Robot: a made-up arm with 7 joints. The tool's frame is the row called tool. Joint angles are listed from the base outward. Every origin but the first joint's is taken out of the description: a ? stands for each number. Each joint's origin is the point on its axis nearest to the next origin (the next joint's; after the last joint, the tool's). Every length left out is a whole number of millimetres.
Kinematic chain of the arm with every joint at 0, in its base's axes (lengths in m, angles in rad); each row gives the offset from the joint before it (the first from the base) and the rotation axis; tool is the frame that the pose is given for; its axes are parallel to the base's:
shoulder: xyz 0 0.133 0 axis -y
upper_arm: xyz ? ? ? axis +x
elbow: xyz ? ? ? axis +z
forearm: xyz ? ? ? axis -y
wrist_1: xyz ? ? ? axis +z
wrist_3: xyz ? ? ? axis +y
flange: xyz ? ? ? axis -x
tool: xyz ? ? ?
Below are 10 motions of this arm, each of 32 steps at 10 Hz.
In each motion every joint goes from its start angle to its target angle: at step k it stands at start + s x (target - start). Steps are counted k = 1, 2, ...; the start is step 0. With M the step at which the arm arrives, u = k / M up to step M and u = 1 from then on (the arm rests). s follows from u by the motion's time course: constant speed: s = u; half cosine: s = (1 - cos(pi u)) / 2; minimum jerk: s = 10 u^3 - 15 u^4 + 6 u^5.
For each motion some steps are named. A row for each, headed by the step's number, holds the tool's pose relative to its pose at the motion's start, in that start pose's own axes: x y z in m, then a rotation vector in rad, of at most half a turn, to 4 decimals.
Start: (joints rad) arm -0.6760 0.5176 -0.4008 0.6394 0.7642 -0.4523 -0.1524
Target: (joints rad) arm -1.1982 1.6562 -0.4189 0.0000 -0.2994 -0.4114 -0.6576
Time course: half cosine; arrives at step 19
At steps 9, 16, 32:
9: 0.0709 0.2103 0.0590 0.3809 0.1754 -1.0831
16: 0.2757 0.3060 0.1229 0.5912 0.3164 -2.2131
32: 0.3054 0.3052 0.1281 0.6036 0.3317 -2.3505

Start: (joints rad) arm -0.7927 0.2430 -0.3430 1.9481 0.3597 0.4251 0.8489
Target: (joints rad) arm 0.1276 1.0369 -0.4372 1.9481 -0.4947 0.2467 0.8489
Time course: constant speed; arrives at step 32
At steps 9, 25, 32:
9: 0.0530 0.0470 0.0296 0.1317 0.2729 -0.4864
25: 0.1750 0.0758 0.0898 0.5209 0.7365 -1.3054
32: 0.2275 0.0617 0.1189 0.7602 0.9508 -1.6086

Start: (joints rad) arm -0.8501 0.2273 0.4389 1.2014 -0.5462 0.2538 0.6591
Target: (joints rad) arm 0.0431 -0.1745 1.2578 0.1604 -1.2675 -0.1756 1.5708
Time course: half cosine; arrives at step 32
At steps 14, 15, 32:
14: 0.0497 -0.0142 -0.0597 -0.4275 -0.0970 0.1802
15: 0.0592 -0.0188 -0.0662 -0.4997 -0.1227 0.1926
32: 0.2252 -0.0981 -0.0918 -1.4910 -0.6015 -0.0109

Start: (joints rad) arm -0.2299 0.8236 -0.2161 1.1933 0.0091 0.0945 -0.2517
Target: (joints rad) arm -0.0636 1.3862 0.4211 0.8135 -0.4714 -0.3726 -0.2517
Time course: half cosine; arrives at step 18
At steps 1, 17, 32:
1: -0.0004 0.0021 -0.0005 0.0075 -0.0018 -0.0046
17: -0.0011 0.2703 0.0325 0.7996 -0.1472 -0.5944
32: -0.0008 0.2721 0.0335 0.8044 -0.1476 -0.5984

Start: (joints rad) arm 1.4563 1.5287 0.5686 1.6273 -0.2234 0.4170 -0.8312
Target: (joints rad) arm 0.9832 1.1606 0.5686 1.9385 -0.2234 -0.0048 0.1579
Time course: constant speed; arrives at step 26
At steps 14, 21, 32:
14: 0.0091 -0.0034 0.0788 -0.7899 -0.2052 0.2607
21: 0.0118 0.0076 0.1149 -1.1602 -0.3347 0.3725
32: 0.0132 0.0199 0.1381 -1.4104 -0.4402 0.4459

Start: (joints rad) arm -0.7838 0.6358 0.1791 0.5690 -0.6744 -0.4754 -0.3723
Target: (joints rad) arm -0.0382 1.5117 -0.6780 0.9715 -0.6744 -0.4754 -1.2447
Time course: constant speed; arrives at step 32
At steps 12, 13, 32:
12: 0.0211 0.1290 -0.0654 0.5157 -0.3539 -0.2869
13: 0.0229 0.1398 -0.0675 0.5550 -0.3809 -0.3087
32: 0.0367 0.3084 -0.0266 1.1463 -0.7932 -0.6663

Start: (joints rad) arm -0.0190 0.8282 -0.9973 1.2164 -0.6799 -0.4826 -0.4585
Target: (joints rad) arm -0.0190 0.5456 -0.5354 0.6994 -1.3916 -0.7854 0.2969
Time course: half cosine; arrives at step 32
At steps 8, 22, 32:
8: -0.0068 -0.0027 -0.0046 -0.1275 -0.0010 -0.0596
22: -0.0252 -0.0232 -0.0168 -0.7680 0.0593 -0.1701
32: -0.0262 -0.0347 -0.0194 -1.0190 0.0680 -0.1489

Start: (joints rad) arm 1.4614 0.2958 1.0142 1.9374 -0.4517 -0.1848 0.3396
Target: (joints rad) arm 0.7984 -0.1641 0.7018 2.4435 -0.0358 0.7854 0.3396
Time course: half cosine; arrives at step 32
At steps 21, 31, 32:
21: 0.0665 0.0011 0.1111 -0.4323 0.6638 0.4898
31: 0.0983 0.0165 0.1405 -0.5870 0.9483 0.6429
32: 0.0986 0.0166 0.1407 -0.5884 0.9510 0.6442

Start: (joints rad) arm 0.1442 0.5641 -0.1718 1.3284 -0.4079 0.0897 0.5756
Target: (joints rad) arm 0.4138 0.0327 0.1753 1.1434 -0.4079 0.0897 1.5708
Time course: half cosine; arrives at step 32
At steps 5, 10, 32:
5: 0.0042 -0.0001 -0.0052 -0.0398 -0.0198 0.0310
10: 0.0168 -0.0005 -0.0192 -0.1548 -0.0853 0.1117
32: 0.0963 -0.0040 -0.0780 -0.7830 -0.5872 0.3303

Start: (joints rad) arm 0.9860 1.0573 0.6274 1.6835 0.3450 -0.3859 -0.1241
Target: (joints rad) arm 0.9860 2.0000 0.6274 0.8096 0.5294 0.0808 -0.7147
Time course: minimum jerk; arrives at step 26
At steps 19, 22, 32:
19: 0.0542 0.1428 -0.1621 0.6654 0.3237 -0.7064
22: 0.0726 0.1535 -0.1804 0.7730 0.3198 -0.7802
32: 0.0785 0.1564 -0.1857 0.8060 0.3173 -0.8011

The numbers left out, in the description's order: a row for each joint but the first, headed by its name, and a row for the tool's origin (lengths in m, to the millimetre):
upper_arm: 0 0 0
elbow: 0 0 -0.256
forearm: 0 0 0
wrist_1: 0 0 -0.147
wrist_3: 0 0 0
flange: 0 0 0
tool: 0 0 0

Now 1 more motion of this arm.
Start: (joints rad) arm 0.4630 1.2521 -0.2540 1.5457 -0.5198 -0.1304 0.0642
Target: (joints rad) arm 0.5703 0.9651 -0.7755 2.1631 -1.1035 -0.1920 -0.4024
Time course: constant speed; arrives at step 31
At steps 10, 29, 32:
10: 0.0508 -0.0147 -0.0115 0.1690 -0.2930 -0.0944
29: 0.1421 -0.0204 -0.0053 0.6661 -0.8493 -0.1178
32: 0.1504 -0.0194 -0.0027 0.7299 -0.9038 -0.1085

